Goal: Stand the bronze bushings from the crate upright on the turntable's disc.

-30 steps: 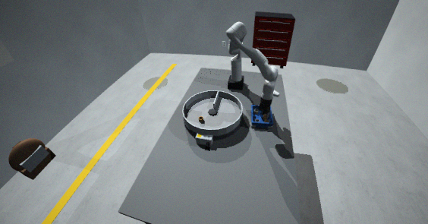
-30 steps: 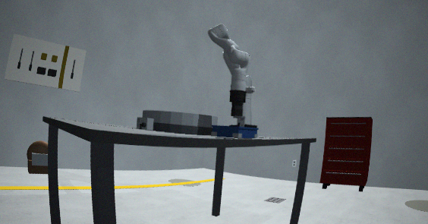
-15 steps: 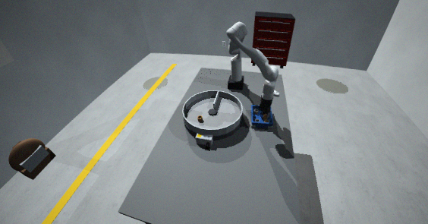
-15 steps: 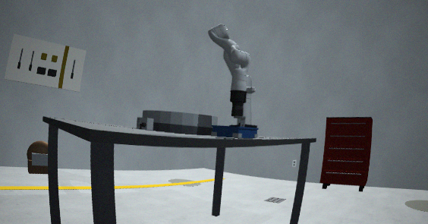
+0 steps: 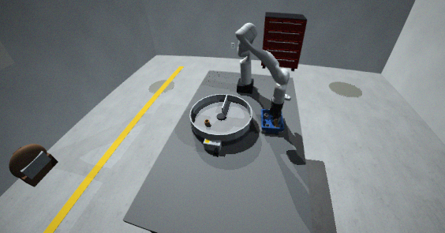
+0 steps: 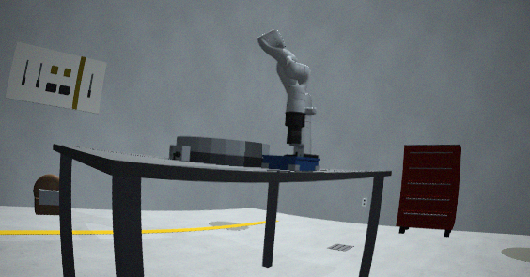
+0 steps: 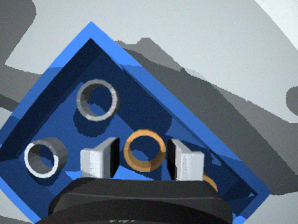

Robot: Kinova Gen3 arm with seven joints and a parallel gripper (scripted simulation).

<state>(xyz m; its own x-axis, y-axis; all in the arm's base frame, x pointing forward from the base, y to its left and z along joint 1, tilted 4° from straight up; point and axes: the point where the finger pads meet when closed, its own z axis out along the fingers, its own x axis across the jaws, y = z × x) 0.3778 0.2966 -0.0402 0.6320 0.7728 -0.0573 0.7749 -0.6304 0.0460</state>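
Right now the blue crate is 3 cm to the right of my hand, 3 cm below it and 1 cm ahead of it. Round my hand: turntable (37 cm to the right, 9 cm ahead).
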